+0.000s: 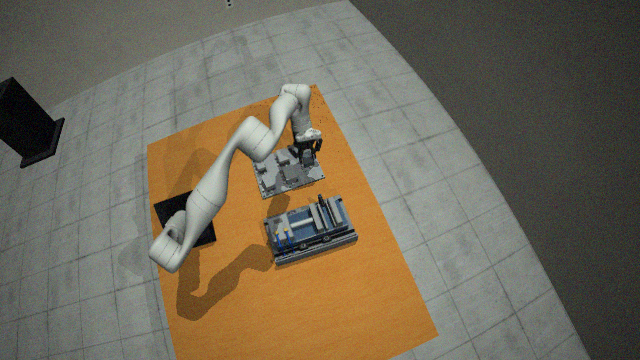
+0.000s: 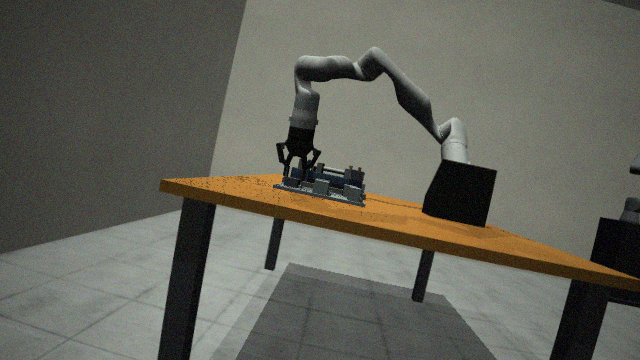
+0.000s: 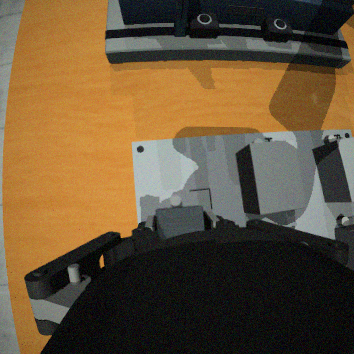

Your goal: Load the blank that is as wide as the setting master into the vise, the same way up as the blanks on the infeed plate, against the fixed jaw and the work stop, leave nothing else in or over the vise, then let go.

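Places are measured from the arm's base along level axes (x right, y ahead, z up), in centimetres.
Pixels of known places: gripper, fingertip midpoint: [image 1: 308, 161] [image 2: 293, 179] [image 3: 179, 224]; arm's base at its link origin: [image 1: 183, 222] [image 2: 456, 185].
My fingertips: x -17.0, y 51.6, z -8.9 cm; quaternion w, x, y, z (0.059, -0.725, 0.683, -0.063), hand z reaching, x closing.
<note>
Ahead of a thing's pixels: the offset from my fingertips to its top centre. "spot": to the spot under its first point.
My gripper [image 1: 308, 159] [image 2: 296, 178] [image 3: 179, 224] points down at one corner of the light grey infeed plate {dx -0.6, dy -9.0, dz -1.9 cm} [image 1: 316, 173] [image 2: 320, 194] [image 3: 150, 170]. Its fingers are shut on a dark grey block {dx -1.3, dy -0.1, dz +0.6 cm} [image 3: 180, 222], at plate level. Whether the block is clear of the plate cannot be told. Other, lighter grey blocks stand on the plate, one {dx +3.9, dy -8.3, dz +1.7 cm} [image 1: 290, 173] [image 3: 282, 177] beside the gripper and another {dx -4.4, dy -18.7, dz +1.7 cm} [image 2: 353, 192] at the far end. The blue and grey vise {dx +27.6, dy -7.0, dz +7.2 cm} [image 1: 306, 228] [image 3: 225, 48] has upright jaw plates with a gap between them; a dark upright piece {spot: dx +21.8, dy -0.4, dz +6.8 cm} [image 1: 321, 200] stands by them. I cannot identify the setting master.
The orange table [image 1: 350, 300] [image 2: 390, 235] [image 3: 65, 150] bears the plate and vise, with a strip of table between them. Two yellow-topped blue pieces {spot: dx +32.2, dy -17.2, dz +6.3 cm} [image 1: 281, 240] are at the vise's end away from the jaws. The black arm base [image 1: 207, 235] [image 2: 460, 192] stands to one side.
</note>
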